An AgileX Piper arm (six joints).
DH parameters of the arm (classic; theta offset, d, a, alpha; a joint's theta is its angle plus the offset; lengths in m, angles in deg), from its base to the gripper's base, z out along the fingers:
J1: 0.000 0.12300 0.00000 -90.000
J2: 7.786 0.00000 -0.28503 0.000
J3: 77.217 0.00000 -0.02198 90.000
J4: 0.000 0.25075 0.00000 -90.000
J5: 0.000 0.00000 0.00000 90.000
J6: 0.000 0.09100 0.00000 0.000
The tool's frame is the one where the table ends.
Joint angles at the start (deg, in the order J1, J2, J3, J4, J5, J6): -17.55 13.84 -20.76 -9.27 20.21 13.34
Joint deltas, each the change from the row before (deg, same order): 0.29 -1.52 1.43 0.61 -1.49 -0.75; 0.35 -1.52 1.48 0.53 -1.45 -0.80; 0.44 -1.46 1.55 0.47 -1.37 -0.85; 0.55 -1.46 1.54 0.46 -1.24 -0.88
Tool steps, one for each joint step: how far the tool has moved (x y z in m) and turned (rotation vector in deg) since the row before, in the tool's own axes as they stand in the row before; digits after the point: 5 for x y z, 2 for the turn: 0.00463 0.00051 -0.00187 -0.83 -1.48 -0.21; 0.00495 0.00049 -0.00177 -0.82 -1.40 -0.33; 0.00551 0.00051 -0.00148 -0.83 -1.20 -0.44; 0.00566 0.00058 -0.00147 -0.89 -1.09 -0.47
